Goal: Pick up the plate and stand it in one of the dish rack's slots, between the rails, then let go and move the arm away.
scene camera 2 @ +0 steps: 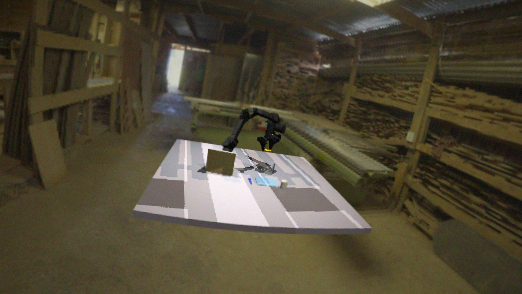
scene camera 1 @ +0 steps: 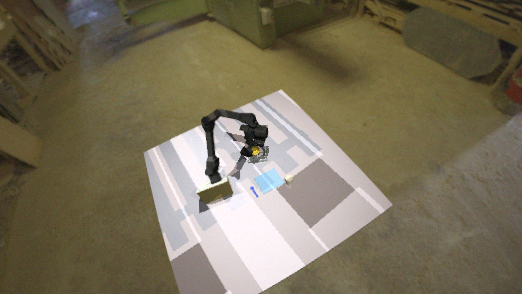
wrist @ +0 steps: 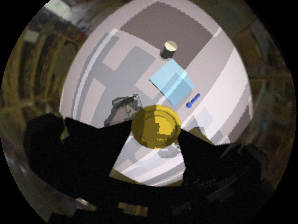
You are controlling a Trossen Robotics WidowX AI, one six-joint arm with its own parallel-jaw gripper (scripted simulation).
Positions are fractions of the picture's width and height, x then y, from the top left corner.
Note:
My gripper (wrist: 0.52, 0.57) holds a plate (wrist: 0.53, 0.56). Further things: a light blue mat (wrist: 0.58, 0.36).

